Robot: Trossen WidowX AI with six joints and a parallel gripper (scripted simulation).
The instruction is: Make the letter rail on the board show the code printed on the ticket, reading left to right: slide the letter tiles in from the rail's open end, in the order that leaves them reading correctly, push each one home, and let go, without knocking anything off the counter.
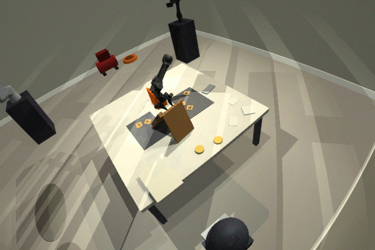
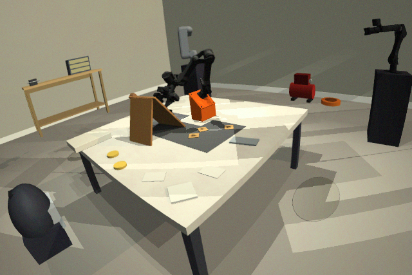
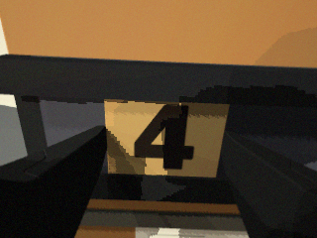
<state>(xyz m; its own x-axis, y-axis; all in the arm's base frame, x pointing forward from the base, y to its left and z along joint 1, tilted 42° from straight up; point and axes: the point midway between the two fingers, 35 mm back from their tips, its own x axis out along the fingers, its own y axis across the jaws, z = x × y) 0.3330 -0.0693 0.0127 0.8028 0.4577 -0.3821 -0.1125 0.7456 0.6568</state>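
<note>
Now: the white ticket 5 cm behind my gripper tip, 3 cm to the right of it and 8 cm below it. Also, from my gripper tip: letter tile right at my gripper tip; then grey plate 11 cm behind, 52 cm to the left, 16 cm below; then dark mat 16 cm behind, 3 cm to the left, 17 cm below.
</note>
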